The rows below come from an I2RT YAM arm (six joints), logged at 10 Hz.
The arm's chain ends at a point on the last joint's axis. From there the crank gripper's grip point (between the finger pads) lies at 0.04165 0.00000 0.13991 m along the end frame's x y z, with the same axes.
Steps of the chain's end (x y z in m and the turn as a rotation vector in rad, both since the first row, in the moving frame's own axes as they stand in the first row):
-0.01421 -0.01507 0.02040 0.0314 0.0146 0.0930
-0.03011 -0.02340 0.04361 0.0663 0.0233 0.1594
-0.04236 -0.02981 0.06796 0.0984 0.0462 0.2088
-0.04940 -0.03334 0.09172 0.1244 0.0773 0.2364
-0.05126 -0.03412 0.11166 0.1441 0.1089 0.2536
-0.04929 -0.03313 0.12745 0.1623 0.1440 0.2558
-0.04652 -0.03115 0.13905 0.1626 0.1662 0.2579
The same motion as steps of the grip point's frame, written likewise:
-0.01215 -0.01548 0.01977 0.0314 0.0146 0.0930
-0.02667 -0.02573 0.04252 0.0663 0.0233 0.1594
-0.03547 -0.03407 0.06566 0.0984 0.0462 0.2088
-0.03796 -0.03933 0.08766 0.1244 0.0773 0.2364
-0.03531 -0.04132 0.10569 0.1441 0.1089 0.2536
-0.02842 -0.04192 0.11916 0.1623 0.1440 0.2558
-0.02277 -0.03939 0.12939 0.1626 0.1662 0.2579

